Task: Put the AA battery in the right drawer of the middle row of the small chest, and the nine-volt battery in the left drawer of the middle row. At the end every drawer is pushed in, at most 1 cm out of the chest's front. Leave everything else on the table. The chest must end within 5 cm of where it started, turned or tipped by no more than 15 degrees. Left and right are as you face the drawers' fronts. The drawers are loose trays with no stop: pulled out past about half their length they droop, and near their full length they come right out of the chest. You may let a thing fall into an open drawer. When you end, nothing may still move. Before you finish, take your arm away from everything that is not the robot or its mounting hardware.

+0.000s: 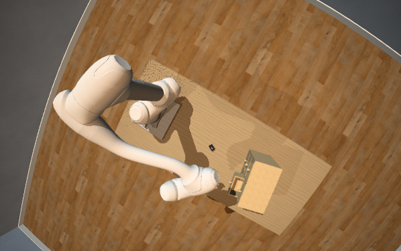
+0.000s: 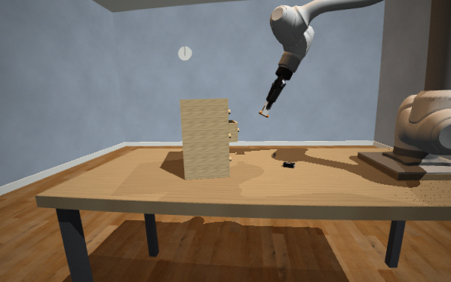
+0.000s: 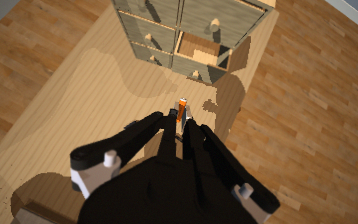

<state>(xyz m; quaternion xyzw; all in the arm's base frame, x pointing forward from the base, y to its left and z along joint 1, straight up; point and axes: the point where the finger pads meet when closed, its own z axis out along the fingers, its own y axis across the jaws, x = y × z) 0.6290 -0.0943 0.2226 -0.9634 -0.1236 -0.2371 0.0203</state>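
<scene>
My gripper is now 10 mm short of the orange AA battery and 30 mm above it. The rest, counted from my hand: black AA battery: 50 mm behind, 60 mm to the right, 250 mm below; then black nine-volt battery: 110 mm behind, 120 mm to the left, 240 mm below.
</scene>
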